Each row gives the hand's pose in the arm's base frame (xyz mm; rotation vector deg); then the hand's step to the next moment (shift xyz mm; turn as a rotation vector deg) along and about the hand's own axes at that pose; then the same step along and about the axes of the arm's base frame.
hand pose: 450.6 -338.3 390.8 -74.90 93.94 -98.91
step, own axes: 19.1 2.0 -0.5 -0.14 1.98 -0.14
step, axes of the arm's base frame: -9.9 -15.8 4.6 -0.63 -0.24 -1.87
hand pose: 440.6 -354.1 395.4 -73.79 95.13 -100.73
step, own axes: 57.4 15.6 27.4 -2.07 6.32 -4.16
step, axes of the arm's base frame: -10.7 -64.6 1.6 -4.24 2.63 -6.05
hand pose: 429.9 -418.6 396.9 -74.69 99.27 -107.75
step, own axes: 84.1 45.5 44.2 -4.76 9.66 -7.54
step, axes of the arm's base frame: -30.5 -100.3 -10.7 -6.47 5.94 -9.78
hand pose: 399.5 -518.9 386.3 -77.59 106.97 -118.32
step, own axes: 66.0 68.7 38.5 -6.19 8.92 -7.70
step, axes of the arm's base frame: -51.3 -85.7 -24.2 -5.32 7.07 -9.95
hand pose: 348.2 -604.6 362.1 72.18 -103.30 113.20
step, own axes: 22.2 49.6 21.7 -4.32 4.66 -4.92
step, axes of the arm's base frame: -35.7 -40.1 -23.3 -2.51 4.91 -5.84
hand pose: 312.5 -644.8 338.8 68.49 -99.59 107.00
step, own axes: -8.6 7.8 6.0 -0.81 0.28 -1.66
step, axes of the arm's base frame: 1.6 -4.6 -12.1 -0.30 1.73 -0.64
